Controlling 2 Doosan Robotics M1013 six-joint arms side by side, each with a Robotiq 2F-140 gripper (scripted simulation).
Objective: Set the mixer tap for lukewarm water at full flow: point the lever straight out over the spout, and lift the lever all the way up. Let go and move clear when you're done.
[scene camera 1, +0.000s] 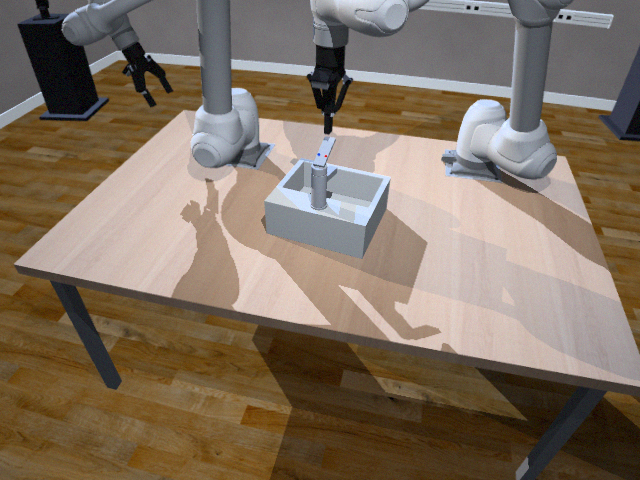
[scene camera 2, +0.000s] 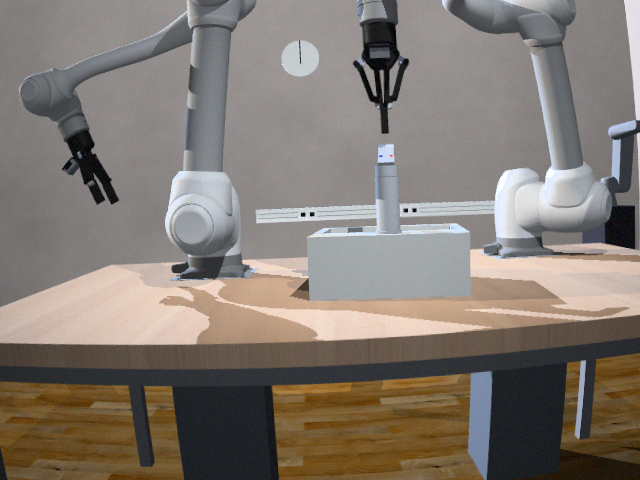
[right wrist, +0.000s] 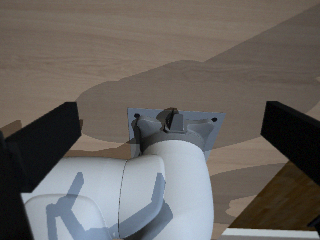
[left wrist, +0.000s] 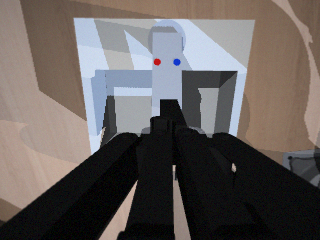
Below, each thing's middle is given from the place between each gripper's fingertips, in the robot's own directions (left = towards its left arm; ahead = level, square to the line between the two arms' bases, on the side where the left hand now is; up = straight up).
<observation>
Right now the flat lever (left wrist: pixel 167 47) is 80 mm below my left hand, 30 mm ahead of it and 10 mm to the right of it. Round my left hand: grey sink (scene camera 2: pixel 343 264) (340 mm below, 50 mm behind, 20 mm to the left).
Right now the grey sink is 710 mm to the left of my right hand (scene camera 2: pixel 108 202), 430 mm ahead of it and 190 mm below it. From my right hand the other things lie so: flat lever: 690 mm to the left, 510 mm ahead, 60 mm above.
</observation>
